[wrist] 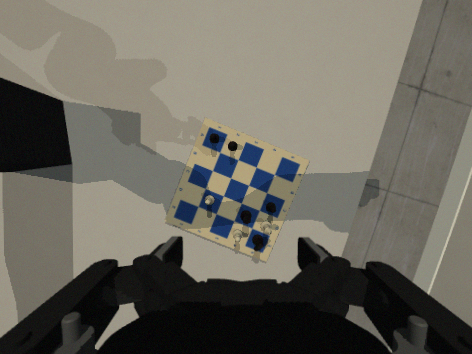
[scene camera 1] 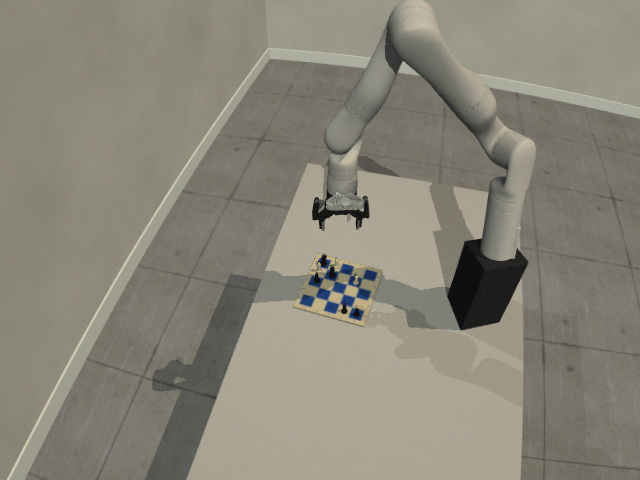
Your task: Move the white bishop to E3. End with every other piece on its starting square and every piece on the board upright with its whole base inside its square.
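Note:
A chessboard [scene camera 1: 326, 298] is visible, also at [wrist: 256, 173]. The gripper appears in both views as well: the gripper [scene camera 1: 340, 227] [wrist: 240, 249].

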